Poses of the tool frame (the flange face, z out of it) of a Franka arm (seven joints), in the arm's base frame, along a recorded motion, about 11 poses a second.
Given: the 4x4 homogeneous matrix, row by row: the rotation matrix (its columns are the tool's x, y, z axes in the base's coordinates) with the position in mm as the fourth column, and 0 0 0 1 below. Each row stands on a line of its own.
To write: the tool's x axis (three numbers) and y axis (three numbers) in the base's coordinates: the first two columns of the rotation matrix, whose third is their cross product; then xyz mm. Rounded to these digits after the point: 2 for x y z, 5 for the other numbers.
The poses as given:
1:
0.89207 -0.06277 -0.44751 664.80
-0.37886 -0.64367 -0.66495 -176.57
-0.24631 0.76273 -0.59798 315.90
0 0 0 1
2:
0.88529 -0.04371 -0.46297 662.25
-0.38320 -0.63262 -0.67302 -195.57
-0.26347 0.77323 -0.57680 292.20
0 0 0 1
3:
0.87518 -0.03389 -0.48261 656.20
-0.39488 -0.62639 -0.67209 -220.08
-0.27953 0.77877 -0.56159 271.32
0 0 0 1
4:
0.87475 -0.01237 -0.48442 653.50
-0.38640 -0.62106 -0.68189 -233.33
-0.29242 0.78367 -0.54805 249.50
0 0 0 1
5:
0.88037 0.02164 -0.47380 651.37
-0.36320 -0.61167 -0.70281 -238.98
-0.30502 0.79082 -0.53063 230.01
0 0 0 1
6:
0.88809 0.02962 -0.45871 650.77
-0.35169 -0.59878 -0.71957 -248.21
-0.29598 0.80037 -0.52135 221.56
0 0 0 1
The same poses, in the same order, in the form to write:
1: 0.89207 -0.37886 -0.24631 -0.06277 -0.64367 0.76273 664.80 -176.57 315.90
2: 0.88529 -0.38320 -0.26347 -0.04371 -0.63262 0.77323 662.25 -195.57 292.20
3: 0.87518 -0.39488 -0.27953 -0.03389 -0.62639 0.77877 656.20 -220.08 271.32
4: 0.87475 -0.38640 -0.29242 -0.01237 -0.62106 0.78367 653.50 -233.33 249.50
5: 0.88037 -0.36320 -0.30502 0.02164 -0.61167 0.79082 651.37 -238.98 230.01
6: 0.88809 -0.35169 -0.29598 0.02962 -0.59878 0.80037 650.77 -248.21 221.56
